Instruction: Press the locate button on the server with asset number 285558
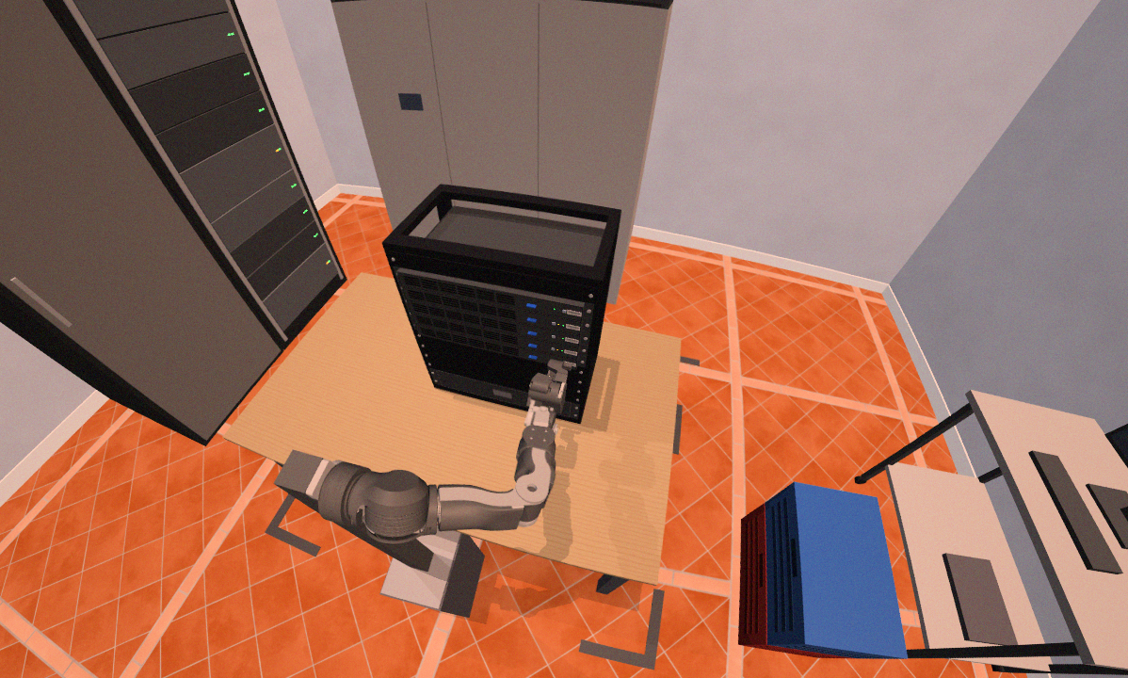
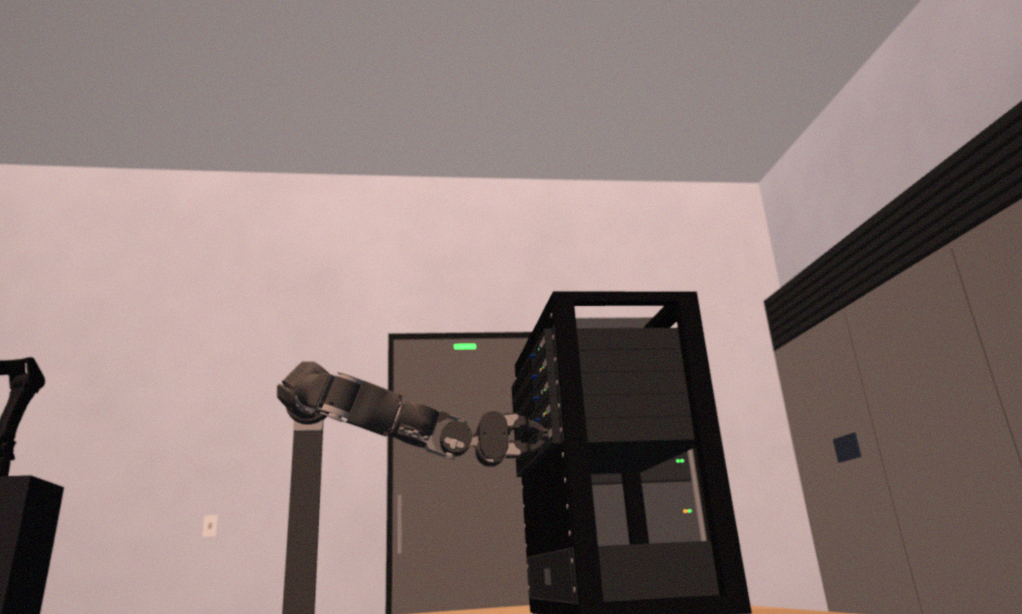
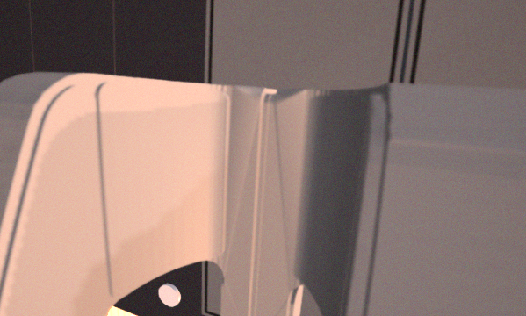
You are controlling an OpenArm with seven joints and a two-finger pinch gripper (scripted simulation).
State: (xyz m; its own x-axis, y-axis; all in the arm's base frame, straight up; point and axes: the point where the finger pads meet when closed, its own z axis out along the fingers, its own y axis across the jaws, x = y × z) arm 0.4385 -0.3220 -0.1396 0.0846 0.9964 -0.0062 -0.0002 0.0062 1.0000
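The locate button lies 1 cm ahead of my hand.
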